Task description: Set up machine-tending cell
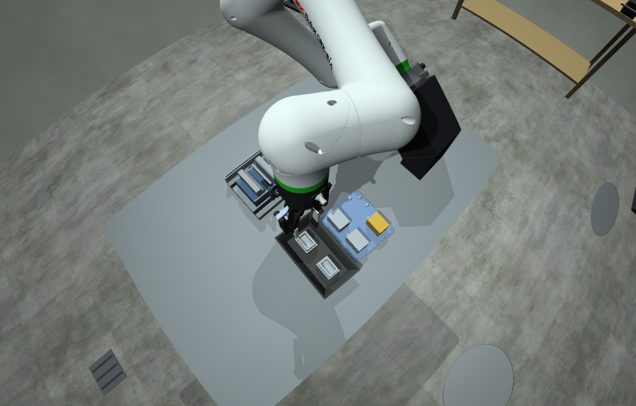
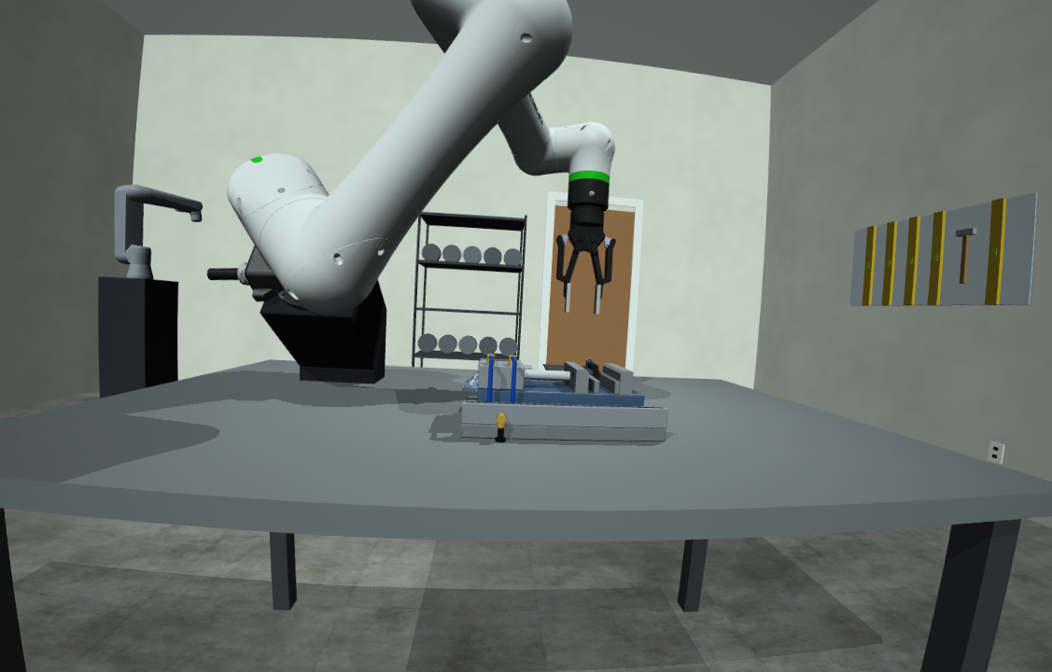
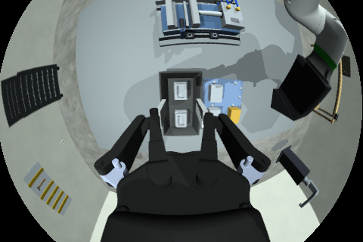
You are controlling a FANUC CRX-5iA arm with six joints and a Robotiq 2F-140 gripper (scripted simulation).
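My gripper is now 190 mm above the aluminium blank, 110 mm to the right of it and 110 mm past it. The rest, counted from my hand: brass blank (200 mm behind, 190 mm below, 120 mm to the left); vise (250 mm to the right, 170 mm below, 100 mm behind).
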